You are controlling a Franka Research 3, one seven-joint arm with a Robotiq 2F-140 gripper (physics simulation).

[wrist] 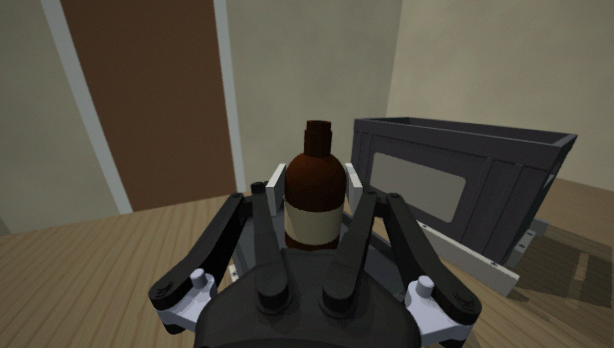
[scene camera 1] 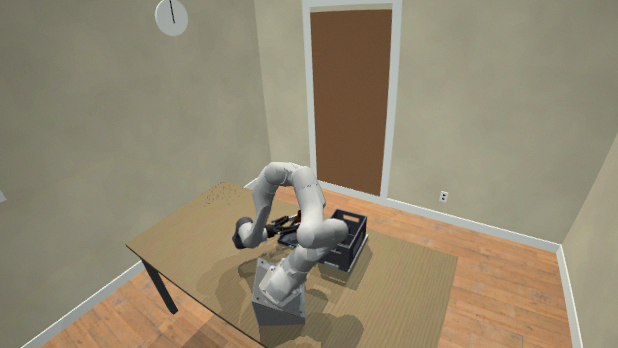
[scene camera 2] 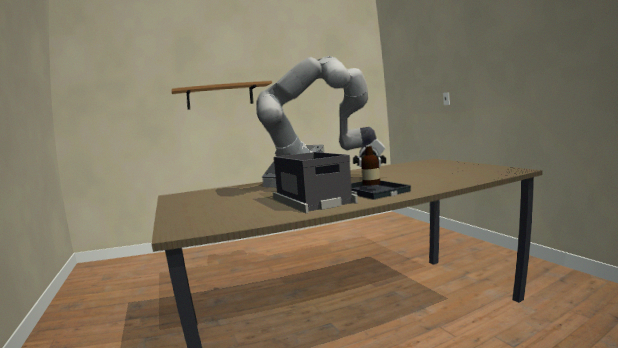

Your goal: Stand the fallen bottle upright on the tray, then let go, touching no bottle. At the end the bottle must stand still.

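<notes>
The brown bottle with a cream label is upright. In the scene camera 2 view its base is at the tray, within the rim; whether the base touches the tray floor cannot be told for certain. In the scene camera 1 view a small brown part of the bottle shows beside the arm. My gripper is shut on the bottle, one pale fingertip pad on each side of its upper body. The tray is mostly hidden behind the arm in the scene camera 1 view.
A dark grey crate stands right beside the tray, on a pale holder. The wooden table carries both. The crate's walls rise well above the tray.
</notes>
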